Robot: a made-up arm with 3 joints. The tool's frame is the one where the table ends. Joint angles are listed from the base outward.
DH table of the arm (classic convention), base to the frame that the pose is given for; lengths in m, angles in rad. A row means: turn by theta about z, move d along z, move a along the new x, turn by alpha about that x. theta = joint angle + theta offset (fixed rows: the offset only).
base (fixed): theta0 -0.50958; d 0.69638; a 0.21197; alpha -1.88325
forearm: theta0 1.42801; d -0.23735; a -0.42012; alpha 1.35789
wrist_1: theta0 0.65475; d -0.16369; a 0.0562; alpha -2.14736
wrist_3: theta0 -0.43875; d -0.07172; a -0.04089; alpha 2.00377
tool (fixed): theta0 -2.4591; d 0.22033; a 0; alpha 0
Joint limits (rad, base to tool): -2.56..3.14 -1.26..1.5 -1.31..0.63
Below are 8 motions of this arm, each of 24 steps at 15 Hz.
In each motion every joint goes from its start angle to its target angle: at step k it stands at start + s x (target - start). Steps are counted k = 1, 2, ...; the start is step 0. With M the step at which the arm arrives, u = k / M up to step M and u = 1 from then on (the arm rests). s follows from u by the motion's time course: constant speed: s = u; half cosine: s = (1 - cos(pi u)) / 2; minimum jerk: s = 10 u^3 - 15 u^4 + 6 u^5.
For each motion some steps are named. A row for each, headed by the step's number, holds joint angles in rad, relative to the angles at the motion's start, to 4 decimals.
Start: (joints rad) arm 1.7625 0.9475 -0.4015
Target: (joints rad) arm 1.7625 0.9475 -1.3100
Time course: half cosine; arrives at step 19
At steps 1, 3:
1: 0.0000 0.0000 -0.0062
3: 0.0000 0.0000 -0.0547

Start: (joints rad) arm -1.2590 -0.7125 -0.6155
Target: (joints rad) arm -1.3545 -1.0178 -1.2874
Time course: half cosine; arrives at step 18
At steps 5, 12, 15, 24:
5: -0.0171 -0.0545 -0.1200
12: -0.0716 -0.2290 -0.5039
15: -0.0891 -0.2848 -0.6269
24: -0.0955 -0.3053 -0.6719

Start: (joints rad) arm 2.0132 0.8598 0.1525
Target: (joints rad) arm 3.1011 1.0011 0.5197
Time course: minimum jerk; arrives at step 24
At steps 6, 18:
6: 0.1126 0.0146 0.0380
18: 0.9753 0.1267 0.3292

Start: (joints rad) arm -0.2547 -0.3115 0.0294
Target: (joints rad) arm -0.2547 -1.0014 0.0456
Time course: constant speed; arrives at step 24
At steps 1, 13, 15, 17, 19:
1: 0.0000 -0.0287 0.0007
13: 0.0000 -0.3737 0.0088
15: 0.0000 -0.4312 0.0101
17: 0.0000 -0.4887 0.0115
19: 0.0000 -0.5462 0.0128

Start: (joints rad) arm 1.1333 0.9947 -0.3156
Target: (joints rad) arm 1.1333 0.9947 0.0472
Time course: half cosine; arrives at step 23
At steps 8, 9, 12, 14, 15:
8: 0.0000 0.0000 0.0979
9: 0.0000 0.0000 0.1207
12: 0.0000 0.0000 0.1938
14: 0.0000 0.0000 0.2421
15: 0.0000 0.0000 0.2649

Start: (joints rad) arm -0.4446 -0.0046 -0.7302
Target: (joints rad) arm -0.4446 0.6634 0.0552
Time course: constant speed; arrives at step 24
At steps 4, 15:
4: 0.0000 0.1113 0.1309
15: 0.0000 0.4175 0.4909

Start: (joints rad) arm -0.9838 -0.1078 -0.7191
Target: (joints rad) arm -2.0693 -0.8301 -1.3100
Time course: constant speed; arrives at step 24
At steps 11, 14, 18, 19, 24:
11: -0.4975 -0.3311 -0.2708
14: -0.6332 -0.4213 -0.3447
18: -0.8141 -0.5417 -0.4432
19: -0.8594 -0.5718 -0.4678
24: -1.0855 -0.7223 -0.5909

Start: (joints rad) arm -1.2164 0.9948 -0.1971
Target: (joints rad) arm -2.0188 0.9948 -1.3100
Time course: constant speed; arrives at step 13
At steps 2, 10, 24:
2: -0.1234 0.0000 -0.1712
10: -0.6172 0.0000 -0.8561
24: -0.8024 0.0000 -1.1129

